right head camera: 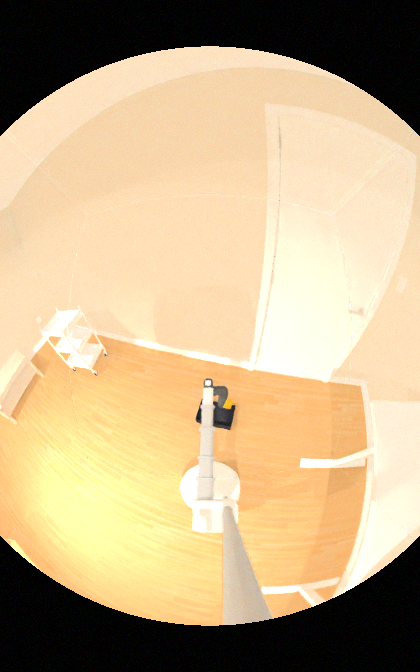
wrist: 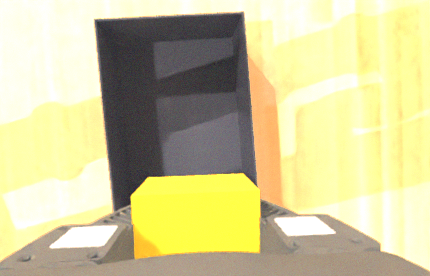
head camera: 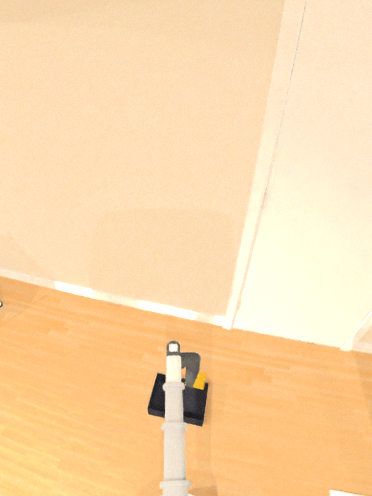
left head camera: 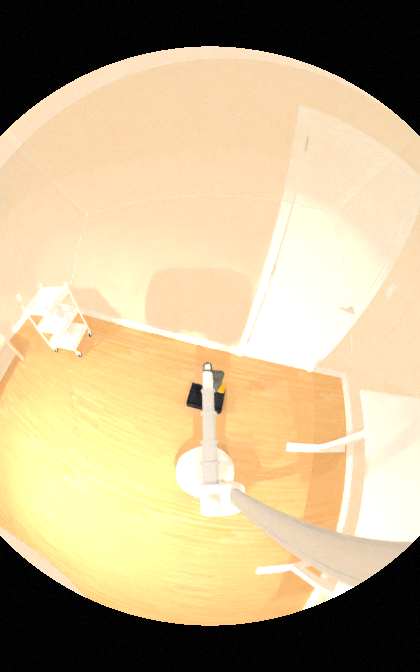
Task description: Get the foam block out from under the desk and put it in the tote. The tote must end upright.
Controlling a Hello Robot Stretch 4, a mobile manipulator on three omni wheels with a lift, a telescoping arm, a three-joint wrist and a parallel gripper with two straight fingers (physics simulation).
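Places are measured from the robot's base along level axes (x ahead, y left, z up), in metres.
Pixels of known places: gripper, fingertip midpoint: (wrist: 197, 215).
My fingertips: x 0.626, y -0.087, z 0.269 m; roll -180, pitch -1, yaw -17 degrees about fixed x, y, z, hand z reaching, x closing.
Note:
Ahead of a thing's pixels: the offset from my fingertips to its top centre. "spot": to the spot under its first point. Level surfaces: height alone.
My gripper (wrist: 197, 215) is shut on the yellow foam block @(dz +0.046, dx -0.006, dy -0.018 m) (head camera: 200, 381) (left head camera: 222, 388) (right head camera: 228, 403) (wrist: 196, 220), with one finger on each side of it. The black tote @(dz -0.196, dx +0.000, dy +0.060 m) (head camera: 194, 421) (left head camera: 194, 406) (right head camera: 220, 425) (wrist: 127, 100) stands upright and open-topped on the floor. In the head view the block overlaps the tote's back right part. In the wrist view it covers the tote's near end; the height between them is hard to tell. The arm hides part of the tote in the head views. The visible tote floor holds light and shadow patches.
A white desk @(dz +0.654 m) (left head camera: 390, 465) (right head camera: 397, 440) stands at the right, its foot (left head camera: 305, 447) (right head camera: 317, 463) reaching over the floor. A wall and a pale door @(spot: dz +0.763, dx +0.415, dy -0.565 m) (head camera: 320, 200) (left head camera: 295, 280) (right head camera: 310, 280) lie beyond the tote. A white cart (left head camera: 47, 298) (right head camera: 63, 320) stands at the left.

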